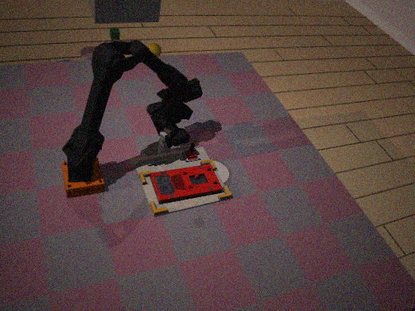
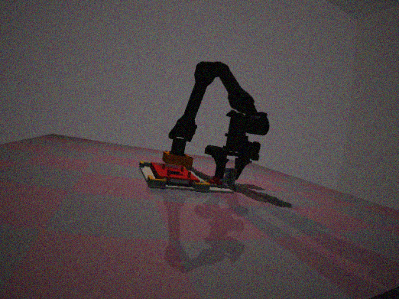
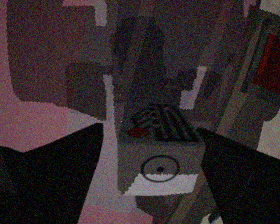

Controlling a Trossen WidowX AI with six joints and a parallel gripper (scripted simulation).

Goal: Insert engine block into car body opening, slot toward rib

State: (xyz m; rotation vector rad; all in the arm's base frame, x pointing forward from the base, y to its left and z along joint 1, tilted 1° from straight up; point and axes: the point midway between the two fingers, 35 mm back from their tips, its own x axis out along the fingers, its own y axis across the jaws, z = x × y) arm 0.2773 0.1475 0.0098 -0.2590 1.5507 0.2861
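The black upright stick is 80 mm ahead of my gripper tip, 60 mm to the right of it and 20 mm above it. Also, from my gripper tip: grey ribbed engine block (10 mm to the right, 10 mm above).
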